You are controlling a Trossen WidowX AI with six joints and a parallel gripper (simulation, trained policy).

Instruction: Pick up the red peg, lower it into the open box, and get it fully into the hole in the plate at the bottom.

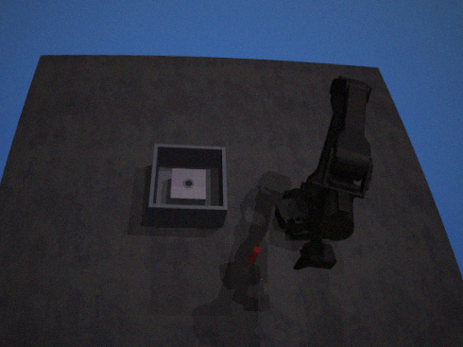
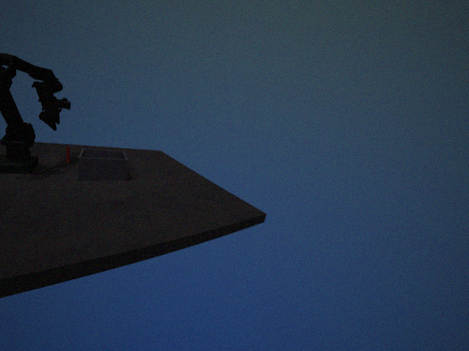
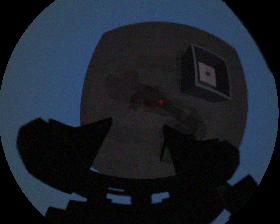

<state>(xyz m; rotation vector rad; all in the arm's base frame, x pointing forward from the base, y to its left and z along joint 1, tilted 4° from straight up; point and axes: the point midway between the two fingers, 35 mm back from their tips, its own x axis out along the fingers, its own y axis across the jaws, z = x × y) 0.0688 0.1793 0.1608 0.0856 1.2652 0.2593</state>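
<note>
Now: the red peg 13 cm below my gripper tip, 6 cm ahead of it and 3 cm to the right of it. Round my gripper tip: grey box (24 cm ahead, 20 cm to the right, 15 cm below); pale plate (24 cm ahead, 20 cm to the right, 13 cm below).
</note>
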